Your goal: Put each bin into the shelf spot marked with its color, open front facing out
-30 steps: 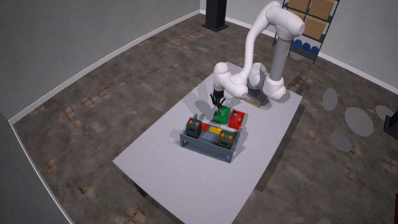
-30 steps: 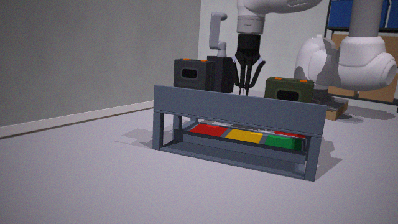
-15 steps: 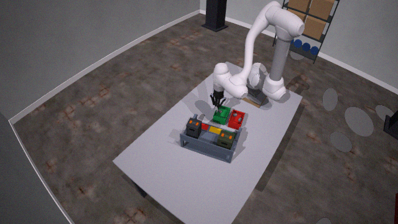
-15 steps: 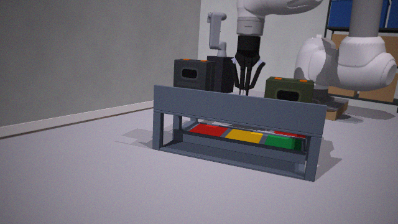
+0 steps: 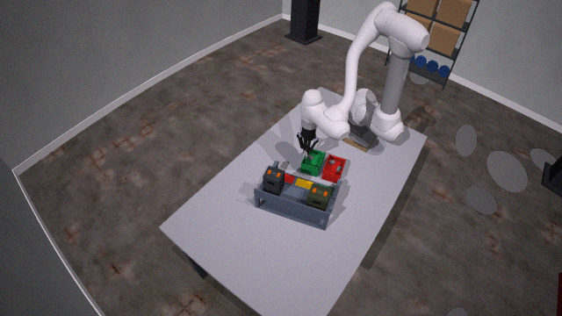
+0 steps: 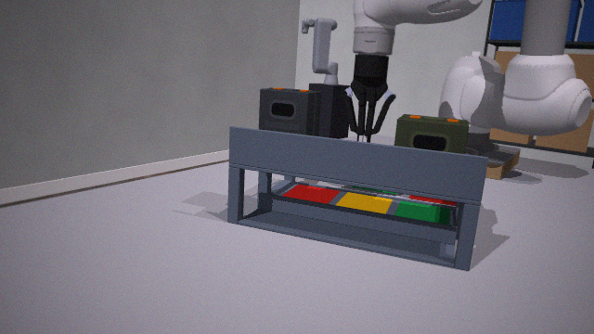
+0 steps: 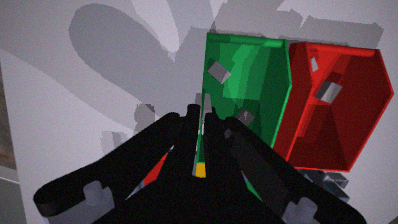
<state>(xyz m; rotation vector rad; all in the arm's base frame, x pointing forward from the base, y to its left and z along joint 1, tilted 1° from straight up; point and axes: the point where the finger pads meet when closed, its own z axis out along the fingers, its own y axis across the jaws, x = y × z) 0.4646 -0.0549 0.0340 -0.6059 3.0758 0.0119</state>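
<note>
Now: hand 2 cm past the green bin, 4 cm to the right of it and 4 cm above it. Round my hand: olive box 23 cm ahead, 27 cm to the left, 7 cm above; then red bin 7 cm behind, 16 cm to the left, 4 cm below; then dark grey box 31 cm ahead, 5 cm to the left, 8 cm above.
</note>
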